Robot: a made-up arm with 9 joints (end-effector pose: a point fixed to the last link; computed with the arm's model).
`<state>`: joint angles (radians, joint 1 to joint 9).
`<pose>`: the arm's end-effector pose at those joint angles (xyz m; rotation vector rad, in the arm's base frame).
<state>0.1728 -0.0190 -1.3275 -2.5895 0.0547 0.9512 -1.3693 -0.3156 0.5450</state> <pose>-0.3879 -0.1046 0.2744 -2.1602 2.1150 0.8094</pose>
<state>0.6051 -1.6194 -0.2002 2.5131 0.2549 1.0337 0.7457 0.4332 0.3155</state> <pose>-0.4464 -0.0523 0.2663 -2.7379 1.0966 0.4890</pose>
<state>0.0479 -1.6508 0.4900 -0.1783 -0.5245 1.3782 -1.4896 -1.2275 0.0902</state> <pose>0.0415 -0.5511 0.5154 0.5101 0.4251 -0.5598</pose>
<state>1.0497 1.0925 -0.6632 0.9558 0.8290 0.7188 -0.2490 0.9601 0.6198</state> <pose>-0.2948 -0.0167 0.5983 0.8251 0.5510 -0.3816</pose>
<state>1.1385 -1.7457 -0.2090 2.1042 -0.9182 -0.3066 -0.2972 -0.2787 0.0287</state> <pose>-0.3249 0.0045 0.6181 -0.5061 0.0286 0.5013</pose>
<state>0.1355 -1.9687 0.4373 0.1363 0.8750 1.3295 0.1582 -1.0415 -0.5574</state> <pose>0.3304 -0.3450 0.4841 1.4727 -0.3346 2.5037</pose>
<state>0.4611 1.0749 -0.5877 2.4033 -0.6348 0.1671 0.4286 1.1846 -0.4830</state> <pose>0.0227 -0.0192 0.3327 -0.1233 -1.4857 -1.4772</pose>
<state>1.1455 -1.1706 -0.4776 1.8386 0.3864 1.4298 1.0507 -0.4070 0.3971</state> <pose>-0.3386 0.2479 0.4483 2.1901 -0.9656 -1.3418</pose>
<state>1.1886 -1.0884 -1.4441 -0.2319 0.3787 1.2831 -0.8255 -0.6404 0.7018</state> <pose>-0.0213 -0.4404 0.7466 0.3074 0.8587 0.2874</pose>
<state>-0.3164 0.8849 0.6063 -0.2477 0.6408 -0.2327 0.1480 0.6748 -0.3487</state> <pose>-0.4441 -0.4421 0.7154 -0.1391 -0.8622 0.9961</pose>
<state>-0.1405 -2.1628 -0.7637 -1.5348 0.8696 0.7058 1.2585 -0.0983 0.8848</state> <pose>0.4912 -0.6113 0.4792 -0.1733 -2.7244 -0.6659</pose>
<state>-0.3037 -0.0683 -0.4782 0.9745 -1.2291 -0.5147 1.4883 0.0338 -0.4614</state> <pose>-0.1550 -0.3626 0.8476 0.8322 0.2148 -1.1400</pose>
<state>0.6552 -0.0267 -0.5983 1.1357 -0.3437 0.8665 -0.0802 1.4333 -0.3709</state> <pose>-0.2145 -0.2529 0.5545 1.3305 -0.1777 -0.2773</pose>
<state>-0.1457 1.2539 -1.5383 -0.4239 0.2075 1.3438 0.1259 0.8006 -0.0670</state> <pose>-0.5434 -0.3844 0.2223 0.6343 -1.2660 0.6554</pose>
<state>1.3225 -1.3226 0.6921 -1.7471 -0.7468 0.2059 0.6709 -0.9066 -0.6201</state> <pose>0.0438 0.4564 -0.0495 -2.0887 -0.8356 -0.4837</pose>
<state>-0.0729 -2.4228 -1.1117 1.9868 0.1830 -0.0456 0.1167 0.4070 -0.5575</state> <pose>-0.3337 -0.1632 0.5715 -1.6727 1.8353 1.8531</pose>
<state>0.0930 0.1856 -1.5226 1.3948 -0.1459 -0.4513 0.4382 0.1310 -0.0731</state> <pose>0.2002 -0.1690 0.4920 -0.7457 0.4267 -2.3143</pose>
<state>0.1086 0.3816 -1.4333 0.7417 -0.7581 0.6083 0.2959 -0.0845 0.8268</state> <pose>-0.3082 -0.0270 0.8106 0.6653 0.6911 -1.3166</pose>
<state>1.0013 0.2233 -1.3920 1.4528 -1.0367 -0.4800 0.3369 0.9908 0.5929</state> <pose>0.0029 -0.0046 0.6926 1.5357 -0.0280 -2.3918</pose>
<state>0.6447 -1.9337 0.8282 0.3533 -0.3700 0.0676 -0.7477 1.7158 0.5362</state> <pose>-0.0100 -0.2798 0.2306 -2.4714 -1.5550 -0.0878</pose>
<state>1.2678 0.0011 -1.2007 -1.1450 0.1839 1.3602 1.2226 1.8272 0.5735</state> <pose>-0.5246 -0.2858 0.1525 -2.5370 -0.9472 -1.5234</pose>
